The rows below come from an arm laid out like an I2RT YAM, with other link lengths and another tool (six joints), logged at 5 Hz.
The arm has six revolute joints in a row. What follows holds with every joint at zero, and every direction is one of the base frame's. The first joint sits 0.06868 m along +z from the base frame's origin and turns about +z. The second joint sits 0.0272 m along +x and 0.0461 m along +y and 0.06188 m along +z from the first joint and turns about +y. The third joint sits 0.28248 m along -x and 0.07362 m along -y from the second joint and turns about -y. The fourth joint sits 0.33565 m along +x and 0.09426 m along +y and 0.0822 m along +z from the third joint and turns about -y. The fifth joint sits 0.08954 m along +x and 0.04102 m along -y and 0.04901 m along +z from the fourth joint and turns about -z. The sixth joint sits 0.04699 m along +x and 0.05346 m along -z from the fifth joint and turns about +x. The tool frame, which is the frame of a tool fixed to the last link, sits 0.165 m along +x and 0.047 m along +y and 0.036 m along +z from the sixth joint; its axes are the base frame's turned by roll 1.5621, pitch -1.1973 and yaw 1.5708 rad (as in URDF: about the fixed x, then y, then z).
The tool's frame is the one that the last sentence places.
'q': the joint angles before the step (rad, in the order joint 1, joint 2, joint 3, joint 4, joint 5, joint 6). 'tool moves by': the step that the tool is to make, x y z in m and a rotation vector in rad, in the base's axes. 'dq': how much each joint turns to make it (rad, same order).
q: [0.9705, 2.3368, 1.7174, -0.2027, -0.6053, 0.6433]
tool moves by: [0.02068, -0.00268, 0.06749, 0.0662, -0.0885, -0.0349]
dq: [-0.0171, -0.0966, -0.0003, 0.0003, 0.0370, -0.0149]
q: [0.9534, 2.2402, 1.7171, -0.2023, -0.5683, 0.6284]
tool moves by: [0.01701, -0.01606, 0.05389, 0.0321, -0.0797, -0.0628]
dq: [-0.0160, -0.1139, -0.0420, -0.0025, 0.0652, -0.0064]
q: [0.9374, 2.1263, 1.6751, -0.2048, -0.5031, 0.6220]
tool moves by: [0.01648, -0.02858, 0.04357, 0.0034, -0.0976, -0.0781]
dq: [-0.0202, -0.1297, -0.0701, -0.0117, 0.0916, -0.0302]
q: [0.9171, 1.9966, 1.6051, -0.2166, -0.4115, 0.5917]
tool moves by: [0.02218, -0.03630, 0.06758, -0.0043, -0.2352, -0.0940]
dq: [-0.0207, -0.1527, -0.0509, -0.0012, 0.1618, -0.1272]
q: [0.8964, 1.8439, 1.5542, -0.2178, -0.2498, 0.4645]
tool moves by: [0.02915, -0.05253, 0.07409, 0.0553, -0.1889, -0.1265]
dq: [-0.0515, -0.1587, -0.0803, 0.0726, 0.1138, -0.0685]
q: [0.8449, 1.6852, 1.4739, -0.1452, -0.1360, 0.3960]
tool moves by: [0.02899, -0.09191, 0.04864, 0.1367, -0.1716, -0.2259]
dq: [-0.0784, -0.2265, -0.2718, 0.2634, 0.1501, 0.0080]
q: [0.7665, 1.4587, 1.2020, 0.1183, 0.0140, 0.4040]
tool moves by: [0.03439, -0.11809, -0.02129, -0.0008, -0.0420, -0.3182]
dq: [-0.1076, -0.1957, -0.2516, 0.0874, 0.2124, -0.0020]
